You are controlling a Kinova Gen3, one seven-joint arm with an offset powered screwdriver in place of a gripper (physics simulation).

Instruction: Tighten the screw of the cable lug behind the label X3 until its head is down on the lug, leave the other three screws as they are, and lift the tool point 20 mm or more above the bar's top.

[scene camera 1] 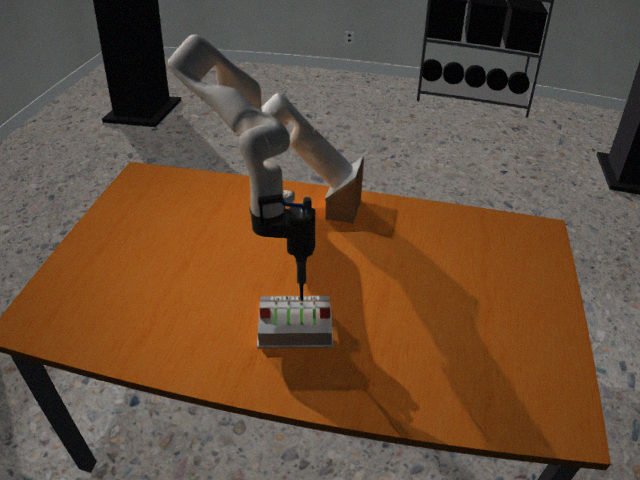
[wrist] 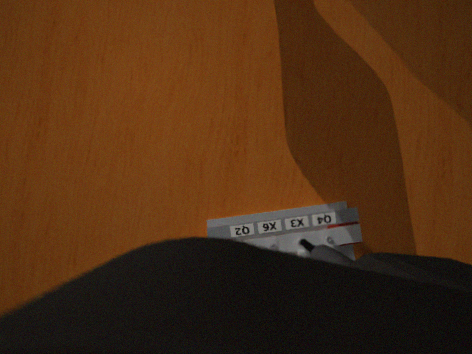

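Where they show: end effector, tool point: (scene camera 1: 301, 300) (wrist: 303, 241); arm's base, origin of the base link: (scene camera 1: 342, 177).
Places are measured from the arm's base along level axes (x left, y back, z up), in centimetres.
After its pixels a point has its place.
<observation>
The powered screwdriver (scene camera 1: 301, 298) {z -5.3, x -1.1, y -48.9 cm} (wrist: 303, 244) {z -4.6, x -1.5, y -48.6 cm} stands upright in the scene view, its thin bit reaching down to the back part of the terminal block (scene camera 1: 294, 326) {z -6.8, x -0.8, y -57.0 cm} (wrist: 349, 215) {z -7.4, x 4.4, y -45.2 cm}. It has no fingers. In the wrist view the dark bit tip is just behind the X3 label (wrist: 297, 222) {z -7.4, x -1.6, y -46.7 cm}, at the X3 lug's place. The tip covers the X3 screw, so its head height and contact cannot be told. The screw behind Q4 (wrist: 330, 240) {z -6.7, x 2.1, y -48.2 cm} and the one behind X6 (wrist: 274, 246) {z -6.7, x -4.1, y -49.6 cm} show as small grey heads. The Q2 label (wrist: 242, 230) {z -7.4, x -7.9, y -48.3 cm} is visible; its screw is hidden by the dark tool body.
The block stands on the orange table (scene camera 1: 170, 289) {z -11.7, x -38.3, y -48.2 cm} (wrist: 125, 125) {z -11.6, x -25.6, y -36.5 cm}. Red end pieces (scene camera 1: 265, 313) {z -9.4, x -9.7, y -52.3 cm} and green strips (scene camera 1: 301, 316) {z -6.6, x 0.1, y -53.6 cm} show on it. The arm's base (scene camera 1: 343, 202) {z -4.1, x 1.9, y -7.4 cm} is at the table's back edge. A shelf rack (scene camera 1: 480, 45) and dark pillars stand beyond the table.
</observation>
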